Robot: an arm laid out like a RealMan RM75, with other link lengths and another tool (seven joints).
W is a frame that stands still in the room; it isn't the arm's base.
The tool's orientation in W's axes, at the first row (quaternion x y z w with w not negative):
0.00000, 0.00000, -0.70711, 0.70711
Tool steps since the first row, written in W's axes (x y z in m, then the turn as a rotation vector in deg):
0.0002, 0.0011, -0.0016, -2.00, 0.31, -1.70
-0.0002, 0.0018, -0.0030, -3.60, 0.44, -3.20
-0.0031, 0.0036, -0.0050, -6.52, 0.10, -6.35
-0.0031, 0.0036, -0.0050, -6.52, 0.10, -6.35
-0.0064, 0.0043, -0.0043, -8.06, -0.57, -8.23
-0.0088, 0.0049, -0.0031, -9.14, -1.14, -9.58
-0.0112, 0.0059, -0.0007, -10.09, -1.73, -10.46
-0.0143, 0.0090, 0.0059, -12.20, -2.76, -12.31
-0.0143, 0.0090, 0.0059, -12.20, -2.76, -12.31
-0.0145, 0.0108, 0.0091, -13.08, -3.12, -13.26
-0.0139, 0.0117, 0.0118, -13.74, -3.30, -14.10
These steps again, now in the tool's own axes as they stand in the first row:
-0.0011, 0.0002, -0.0016, -0.31, -2.00, -1.70
-0.0018, -0.0002, -0.0030, -0.44, -3.60, -3.20
-0.0036, -0.0031, -0.0050, -0.10, -6.52, -6.35
-0.0036, -0.0031, -0.0050, -0.10, -6.52, -6.35
-0.0043, -0.0064, -0.0043, 0.57, -8.06, -8.23
-0.0049, -0.0088, -0.0031, 1.14, -9.14, -9.58
-0.0059, -0.0112, -0.0007, 1.73, -10.09, -10.46
-0.0090, -0.0143, 0.0059, 2.76, -12.20, -12.31
-0.0090, -0.0143, 0.0059, 2.76, -12.20, -12.31
-0.0108, -0.0145, 0.0091, 3.12, -13.08, -13.26
-0.0117, -0.0139, 0.0118, 3.30, -13.74, -14.10

